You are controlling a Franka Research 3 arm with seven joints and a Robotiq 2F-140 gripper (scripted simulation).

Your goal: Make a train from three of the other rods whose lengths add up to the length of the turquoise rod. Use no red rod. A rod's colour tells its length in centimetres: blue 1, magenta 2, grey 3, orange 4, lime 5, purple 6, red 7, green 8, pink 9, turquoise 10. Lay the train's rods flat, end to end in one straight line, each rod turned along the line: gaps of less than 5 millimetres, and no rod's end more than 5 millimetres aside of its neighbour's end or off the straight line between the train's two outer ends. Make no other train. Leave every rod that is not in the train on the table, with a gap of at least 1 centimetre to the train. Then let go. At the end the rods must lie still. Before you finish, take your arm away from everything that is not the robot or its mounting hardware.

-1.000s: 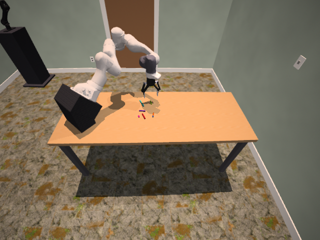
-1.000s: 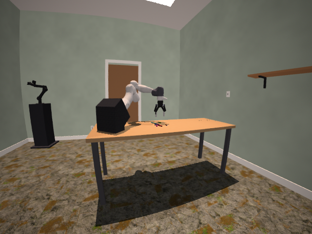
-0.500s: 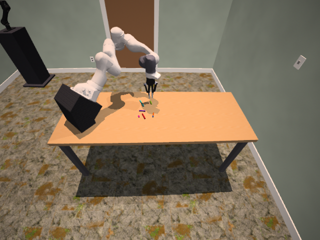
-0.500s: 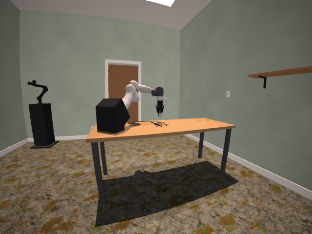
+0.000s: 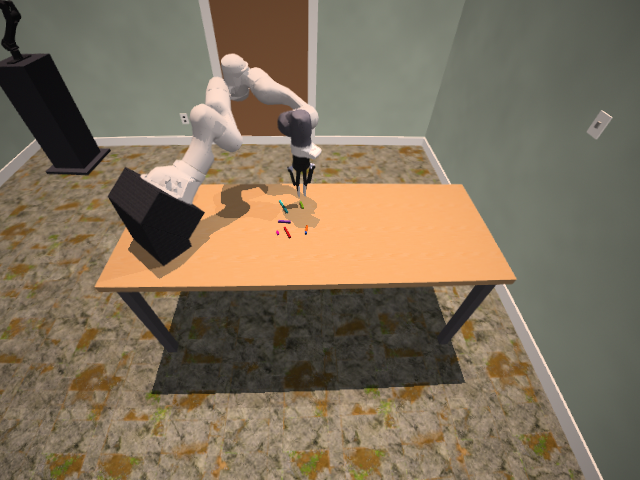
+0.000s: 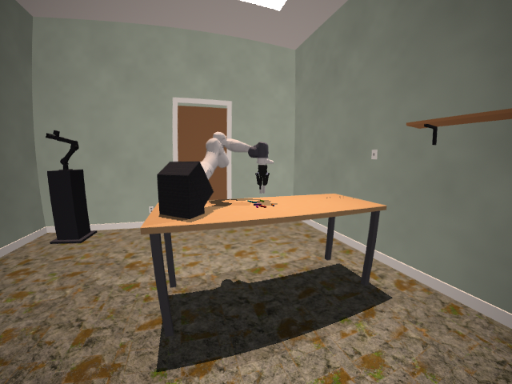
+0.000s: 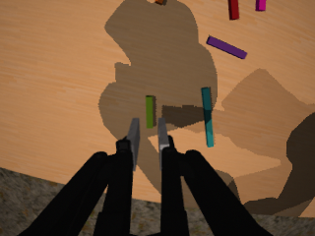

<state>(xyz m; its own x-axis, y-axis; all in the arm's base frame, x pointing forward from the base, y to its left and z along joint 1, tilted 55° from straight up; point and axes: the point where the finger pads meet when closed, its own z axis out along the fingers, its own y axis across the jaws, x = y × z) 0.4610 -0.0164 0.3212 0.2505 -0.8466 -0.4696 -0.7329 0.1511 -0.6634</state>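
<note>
Now: hand 10 cm above the lime rod. Also, from my hand: purple rod: 13 cm to the right, 10 cm below, 7 cm behind; then turquoise rod: 10 cm below, 9 cm behind, 2 cm to the right; then orange rod: 17 cm to the right, 10 cm below, 4 cm ahead.
</note>
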